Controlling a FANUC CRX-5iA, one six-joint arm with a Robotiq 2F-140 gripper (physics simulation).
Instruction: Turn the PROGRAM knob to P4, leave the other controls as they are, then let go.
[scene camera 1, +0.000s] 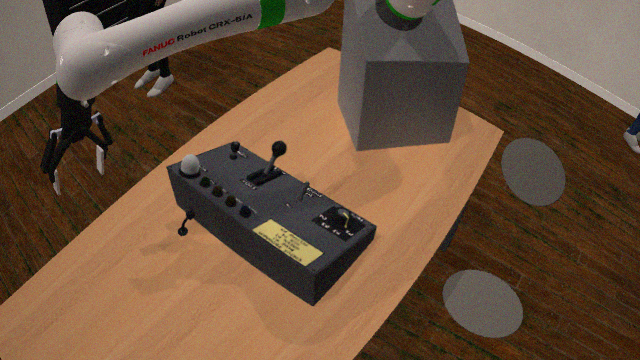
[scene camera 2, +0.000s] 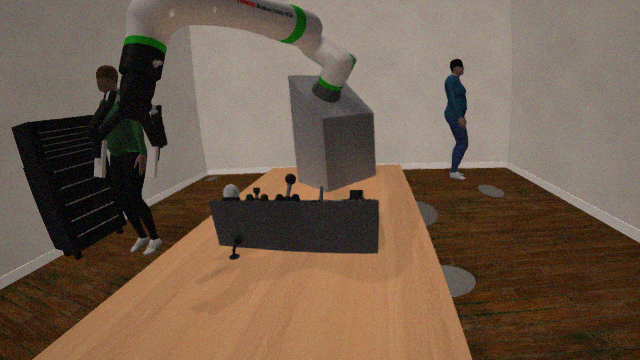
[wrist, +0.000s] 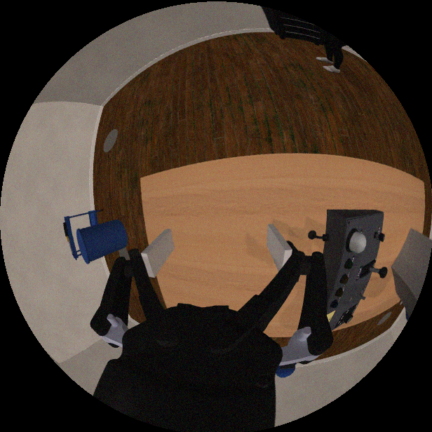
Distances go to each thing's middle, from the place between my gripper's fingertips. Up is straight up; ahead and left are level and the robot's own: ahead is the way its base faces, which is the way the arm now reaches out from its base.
I see my gripper 400 mm past the dark control panel (scene camera 2: 287, 223), 210 mm to the right of it and 220 mm above it.
